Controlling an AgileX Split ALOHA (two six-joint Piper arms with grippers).
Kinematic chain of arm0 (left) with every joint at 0, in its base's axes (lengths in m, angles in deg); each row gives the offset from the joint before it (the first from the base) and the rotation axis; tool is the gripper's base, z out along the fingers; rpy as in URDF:
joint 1: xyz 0 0 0.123 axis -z
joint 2: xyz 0 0 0 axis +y
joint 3: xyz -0.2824 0 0.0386 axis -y
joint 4: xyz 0.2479 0 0.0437 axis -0.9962 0 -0.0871
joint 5: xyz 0 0 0 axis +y
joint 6: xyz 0.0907 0 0.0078 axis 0.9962 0 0.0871
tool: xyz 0 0 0 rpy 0 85 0
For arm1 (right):
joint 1: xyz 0 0 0.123 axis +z
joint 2: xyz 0 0 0 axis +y
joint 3: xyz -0.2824 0 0.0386 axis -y
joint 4: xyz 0.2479 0 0.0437 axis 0.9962 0 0.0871
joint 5: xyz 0 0 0 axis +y
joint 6: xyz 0.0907 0 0.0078 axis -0.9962 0 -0.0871
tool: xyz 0 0 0 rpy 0 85 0
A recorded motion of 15 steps. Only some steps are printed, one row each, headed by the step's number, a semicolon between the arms.
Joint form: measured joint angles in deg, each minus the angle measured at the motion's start. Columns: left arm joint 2, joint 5, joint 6, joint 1, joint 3, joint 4; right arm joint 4, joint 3, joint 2, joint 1, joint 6, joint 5.
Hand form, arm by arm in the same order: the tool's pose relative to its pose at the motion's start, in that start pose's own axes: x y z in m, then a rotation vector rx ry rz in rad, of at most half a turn. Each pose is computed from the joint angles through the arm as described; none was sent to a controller.
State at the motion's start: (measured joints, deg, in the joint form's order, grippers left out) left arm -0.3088 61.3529 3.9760 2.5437 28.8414 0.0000; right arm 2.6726 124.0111 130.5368 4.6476 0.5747 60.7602
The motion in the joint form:
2: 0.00 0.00 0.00 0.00 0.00 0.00; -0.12 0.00 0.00 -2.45 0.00 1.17
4: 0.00 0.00 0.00 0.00 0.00 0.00; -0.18 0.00 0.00 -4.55 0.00 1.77
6: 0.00 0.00 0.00 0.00 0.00 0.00; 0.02 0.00 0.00 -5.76 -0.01 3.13
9: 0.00 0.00 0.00 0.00 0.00 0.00; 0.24 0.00 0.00 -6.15 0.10 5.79
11: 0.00 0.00 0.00 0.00 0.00 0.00; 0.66 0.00 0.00 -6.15 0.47 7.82
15: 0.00 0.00 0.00 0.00 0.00 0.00; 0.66 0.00 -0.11 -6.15 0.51 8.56
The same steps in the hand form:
2: 0.0000 0.0000 0.0000 0.0000 0.0000 0.0000; 0.0019 -0.0217 -0.0010 0.0211 0.0187 0.0370
4: 0.0000 0.0000 0.0000 0.0000 0.0000 0.0000; 0.0035 -0.0402 -0.0023 0.0383 0.0277 0.0693
6: 0.0000 0.0000 0.0000 0.0000 0.0000 0.0000; 0.0062 -0.0502 -0.0032 0.0435 0.0503 0.0905
9: 0.0000 0.0000 0.0000 0.0000 0.0000 0.0000; 0.0106 -0.0529 -0.0038 0.0402 0.0962 0.0975
11: 0.0000 0.0000 0.0000 0.0000 0.0000 0.0000; 0.0137 -0.0519 -0.0041 0.0310 0.1312 0.0949
15: 0.0000 0.0000 0.0000 0.0000 0.0000 0.0000; 0.0147 -0.0517 -0.0052 0.0302 0.1422 0.0943

